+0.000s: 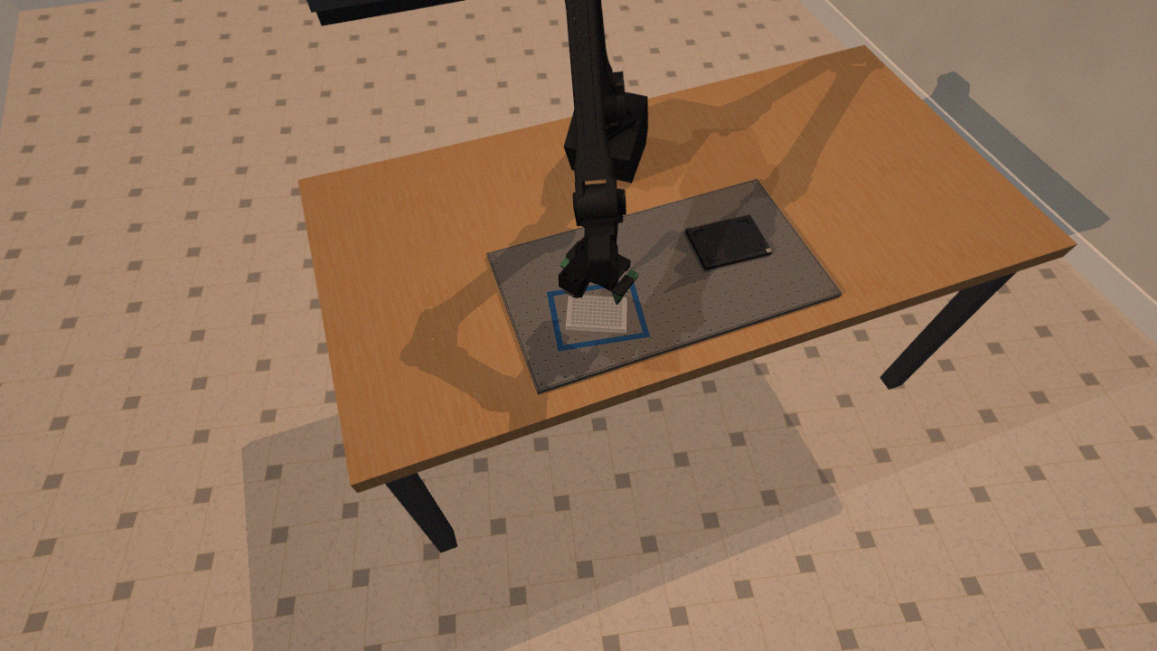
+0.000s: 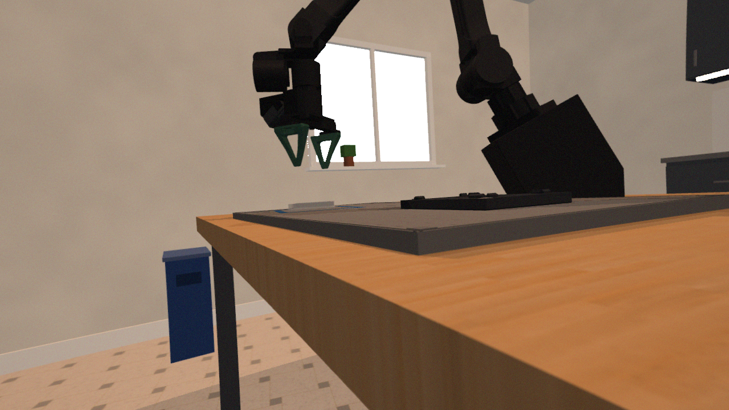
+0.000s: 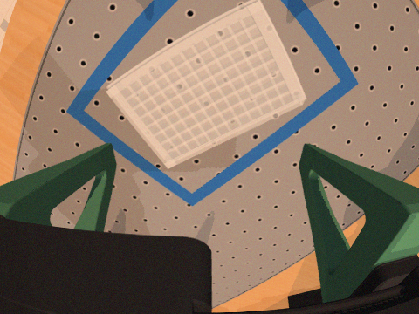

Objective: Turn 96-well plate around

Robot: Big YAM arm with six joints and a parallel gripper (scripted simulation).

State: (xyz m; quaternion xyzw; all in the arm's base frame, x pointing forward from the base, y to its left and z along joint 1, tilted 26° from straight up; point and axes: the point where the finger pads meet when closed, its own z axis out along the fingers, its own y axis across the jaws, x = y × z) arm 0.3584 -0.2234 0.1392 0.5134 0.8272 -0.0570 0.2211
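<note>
Now: the 96-well plate 90 mm below my hand. The rest, counted from my hand: black plate nest N1: 360 mm to the left, 90 mm below; A1 label: 420 mm to the left, 80 mm below, 70 mm ahead.
</note>
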